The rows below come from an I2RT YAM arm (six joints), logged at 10 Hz.
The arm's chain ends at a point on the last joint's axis. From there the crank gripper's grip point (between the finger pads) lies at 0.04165 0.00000 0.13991 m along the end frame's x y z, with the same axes.
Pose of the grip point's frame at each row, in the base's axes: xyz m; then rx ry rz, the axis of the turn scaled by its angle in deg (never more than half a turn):
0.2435 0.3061 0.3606 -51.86 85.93 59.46
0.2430 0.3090 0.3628 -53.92 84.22 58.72
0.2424 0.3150 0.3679 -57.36 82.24 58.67
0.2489 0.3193 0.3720 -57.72 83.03 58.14
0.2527 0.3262 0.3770 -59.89 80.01 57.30
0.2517 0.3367 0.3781 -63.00 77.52 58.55
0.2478 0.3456 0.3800 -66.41 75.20 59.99
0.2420 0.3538 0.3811 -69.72 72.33 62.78
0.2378 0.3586 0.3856 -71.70 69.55 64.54
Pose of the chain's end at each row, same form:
0.2041 0.1752 0.4118 -51.86 85.93 59.46
0.2043 0.1778 0.4138 -53.92 84.22 58.72
0.2075 0.1830 0.4196 -57.36 82.24 58.67
0.2138 0.1882 0.4258 -57.72 83.03 58.14
0.2180 0.1942 0.4288 -59.89 80.01 57.30
0.2230 0.2030 0.4292 -63.00 77.52 58.55
0.2261 0.2107 0.4313 -66.41 75.20 59.99
0.2299 0.2173 0.4313 -69.72 72.33 62.78
0.2318 0.2209 0.4337 -71.70 69.55 64.54

